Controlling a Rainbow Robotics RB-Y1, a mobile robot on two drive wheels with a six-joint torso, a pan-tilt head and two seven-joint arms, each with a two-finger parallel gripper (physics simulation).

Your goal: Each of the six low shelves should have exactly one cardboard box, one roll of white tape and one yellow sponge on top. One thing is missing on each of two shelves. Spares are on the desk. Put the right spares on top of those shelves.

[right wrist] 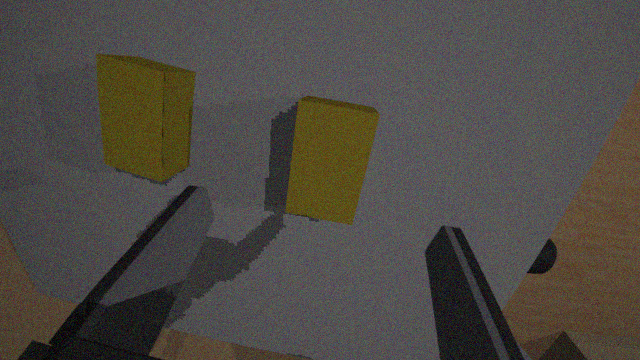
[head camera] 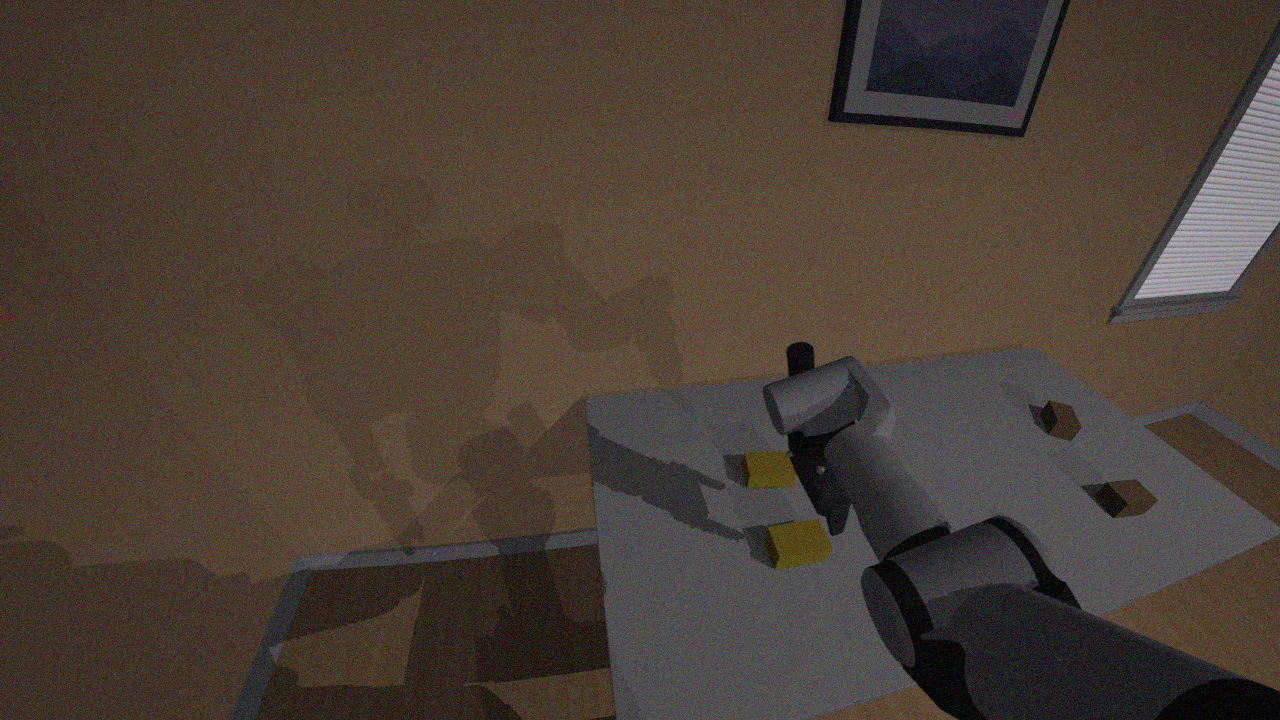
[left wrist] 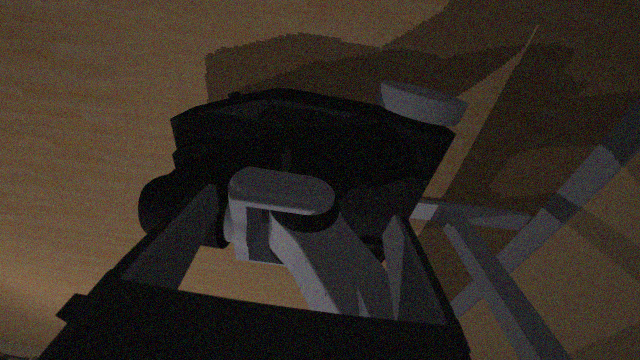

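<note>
Two yellow sponges lie on the grey desk (head camera: pixel 716 626) (right wrist: pixel 450 75). The nearer sponge (head camera: pixel 798 543) (right wrist: pixel 332 160) lies just beyond my right gripper (head camera: pixel 834 526) (right wrist: pixel 321 221), which is open, with no object held. The other sponge (head camera: pixel 768 469) (right wrist: pixel 132 115) lies farther back in the head view and at left in the right wrist view. Two brown cardboard boxes (head camera: pixel 1061 420) (head camera: pixel 1126 497) lie on the desk's right part. My left gripper (left wrist: pixel 304 211) is open and empty, away from the desk. The low shelves and white tape do not show.
A tan wall (head camera: pixel 447 134) with a framed picture (head camera: pixel 939 116) stands behind the desk, and a window with blinds (head camera: pixel 1208 214) is at right. In the left wrist view, dark and grey robot parts (left wrist: pixel 300 135) show beyond the fingers, with grey bars (left wrist: pixel 510 295) at right.
</note>
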